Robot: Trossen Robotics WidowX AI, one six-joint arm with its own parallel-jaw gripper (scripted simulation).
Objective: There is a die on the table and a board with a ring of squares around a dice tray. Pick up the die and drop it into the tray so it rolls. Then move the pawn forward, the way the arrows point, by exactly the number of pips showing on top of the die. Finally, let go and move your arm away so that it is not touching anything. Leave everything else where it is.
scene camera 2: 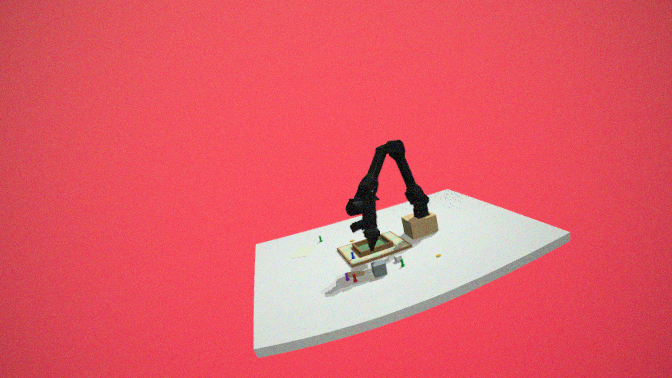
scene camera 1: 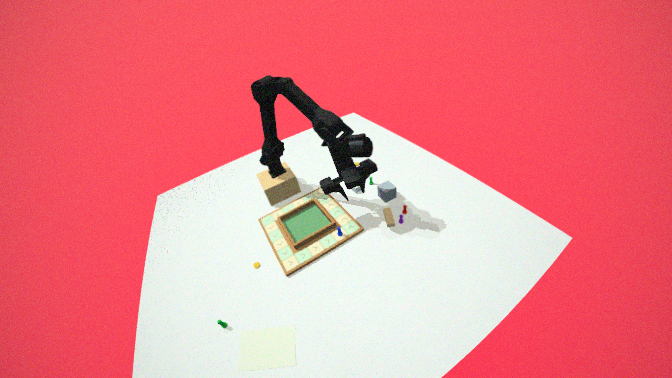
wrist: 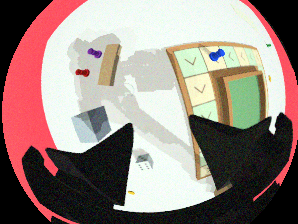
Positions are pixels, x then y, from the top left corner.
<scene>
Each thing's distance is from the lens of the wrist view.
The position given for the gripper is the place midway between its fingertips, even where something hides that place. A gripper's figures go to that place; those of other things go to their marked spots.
gripper (wrist: 161,123): 0.10 m
grey cube (wrist: 92,126): 0.16 m
green dice tray (wrist: 245,101): 0.22 m
The marked spots on the green dice tray and the grey cube are 0.28 m apart.
</scene>
